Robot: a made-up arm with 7 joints.
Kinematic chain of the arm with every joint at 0, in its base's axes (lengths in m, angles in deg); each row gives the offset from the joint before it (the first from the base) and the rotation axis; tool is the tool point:
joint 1: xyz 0 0.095 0 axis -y
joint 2: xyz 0 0.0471 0 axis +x
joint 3: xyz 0 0 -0.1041 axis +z
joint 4: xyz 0 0 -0.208 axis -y
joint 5: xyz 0 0 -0.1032 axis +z
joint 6: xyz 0 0 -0.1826 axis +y
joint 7: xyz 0 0 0 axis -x
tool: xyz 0 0 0
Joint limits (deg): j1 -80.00..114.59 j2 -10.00..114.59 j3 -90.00..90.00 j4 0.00..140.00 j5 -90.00..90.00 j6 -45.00..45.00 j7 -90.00..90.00
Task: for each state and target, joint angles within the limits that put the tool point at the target. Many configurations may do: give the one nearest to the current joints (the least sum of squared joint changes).
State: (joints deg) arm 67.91 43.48 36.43 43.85 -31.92 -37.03 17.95
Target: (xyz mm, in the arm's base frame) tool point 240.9 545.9 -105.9
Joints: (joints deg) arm 36.99 29.20 61.84 72.65 -31.92 -37.03 17.95
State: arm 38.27 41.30 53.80 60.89 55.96 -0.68 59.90
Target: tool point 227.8 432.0 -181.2
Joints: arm 17.09 12.09 54.80 93.32 55.96 -0.68 59.90
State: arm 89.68 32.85 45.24 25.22 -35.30 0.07 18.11
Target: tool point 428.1 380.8 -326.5
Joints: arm 45.93 16.81 49.47 19.88 -35.30 0.07 18.11
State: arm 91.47 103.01 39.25 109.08 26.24 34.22 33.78
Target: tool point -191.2 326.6 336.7
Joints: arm 48.81 114.59 63.51 88.43 26.24 34.22 33.78
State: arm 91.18 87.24 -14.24 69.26 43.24 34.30 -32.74
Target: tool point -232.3 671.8 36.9
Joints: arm 114.59 114.36 -17.11 28.47 43.24 34.30 -32.74
